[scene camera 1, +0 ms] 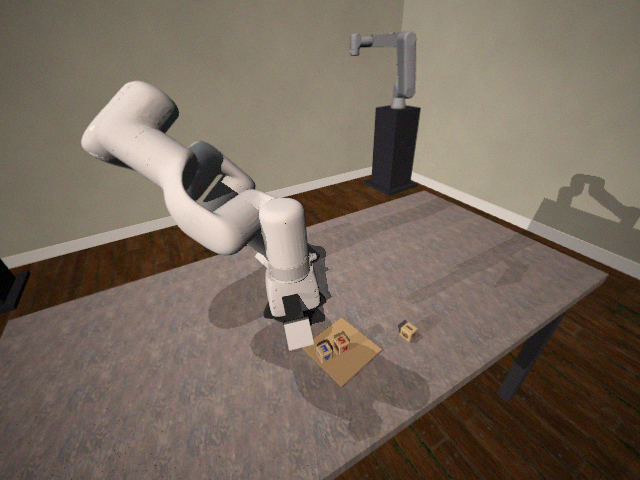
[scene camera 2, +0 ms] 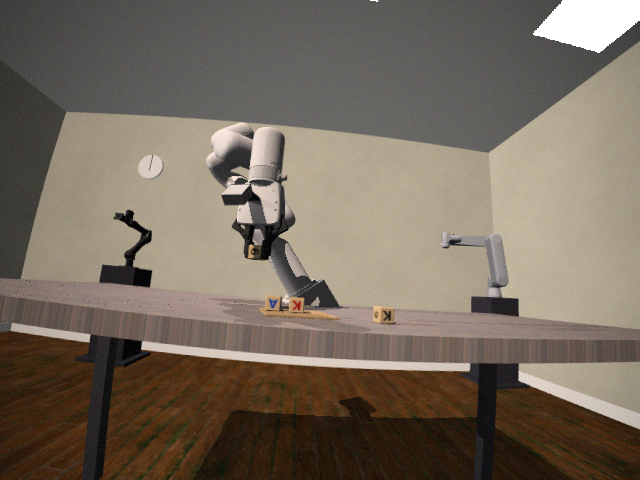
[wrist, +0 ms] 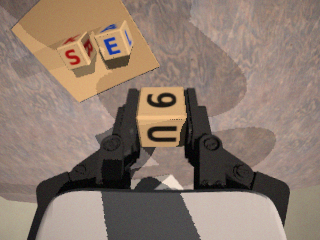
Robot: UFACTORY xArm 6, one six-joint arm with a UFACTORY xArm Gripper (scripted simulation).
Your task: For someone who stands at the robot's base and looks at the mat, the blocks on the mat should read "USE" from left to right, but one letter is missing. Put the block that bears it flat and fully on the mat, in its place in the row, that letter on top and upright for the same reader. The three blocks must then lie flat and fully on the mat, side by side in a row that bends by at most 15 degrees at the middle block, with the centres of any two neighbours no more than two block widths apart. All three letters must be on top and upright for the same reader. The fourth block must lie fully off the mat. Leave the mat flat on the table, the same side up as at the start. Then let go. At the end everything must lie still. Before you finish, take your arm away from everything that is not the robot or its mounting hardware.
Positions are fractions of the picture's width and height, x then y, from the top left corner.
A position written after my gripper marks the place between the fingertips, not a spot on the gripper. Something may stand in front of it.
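Note:
There's a mat (scene camera 1: 0.53, 0.77) that I can see. I can see my gripper (scene camera 1: 0.47, 0.69) as well, and you'd also find the gripper (scene camera 2: 0.40, 0.54) from scene camera 2, while the wrist view gives me the gripper (wrist: 0.51, 0.43) too.

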